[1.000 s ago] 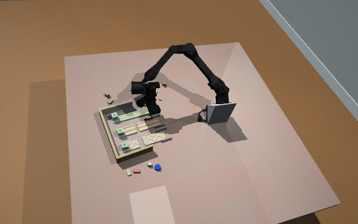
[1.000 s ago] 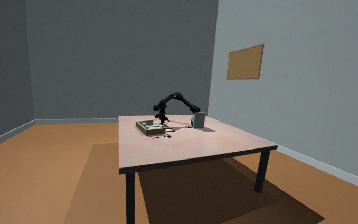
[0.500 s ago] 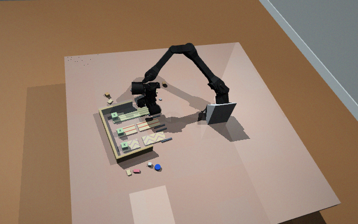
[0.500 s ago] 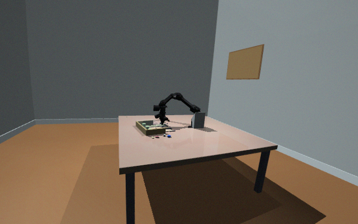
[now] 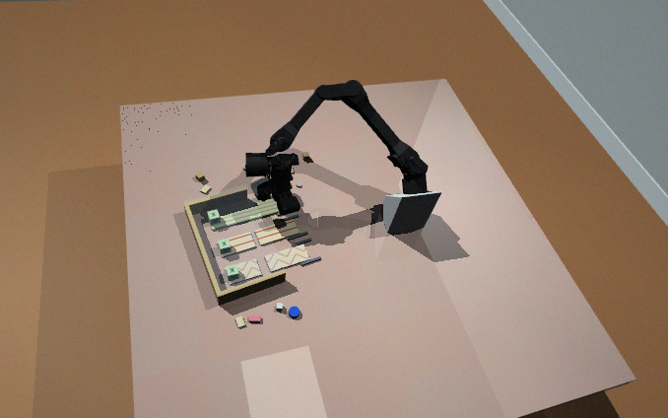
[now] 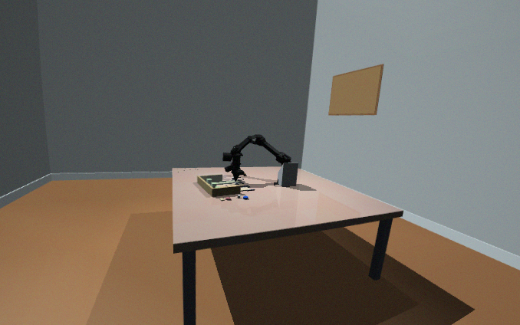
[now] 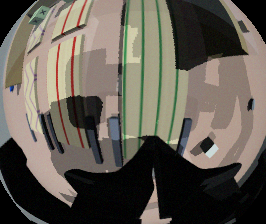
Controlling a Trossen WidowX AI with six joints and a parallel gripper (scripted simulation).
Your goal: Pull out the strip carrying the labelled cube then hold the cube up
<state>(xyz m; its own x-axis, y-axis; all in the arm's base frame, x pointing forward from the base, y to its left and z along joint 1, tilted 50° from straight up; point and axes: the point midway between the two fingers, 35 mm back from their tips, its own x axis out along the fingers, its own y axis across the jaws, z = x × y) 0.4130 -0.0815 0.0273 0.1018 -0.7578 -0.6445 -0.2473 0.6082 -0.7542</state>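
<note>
The strip is 9 cm ahead of my gripper tip and 3 cm to the left of it. The rest, counted from my gripper tip: pink block 38 cm to the left, 10 cm ahead; then blue disc 37 cm to the left, 1 cm behind.
</note>
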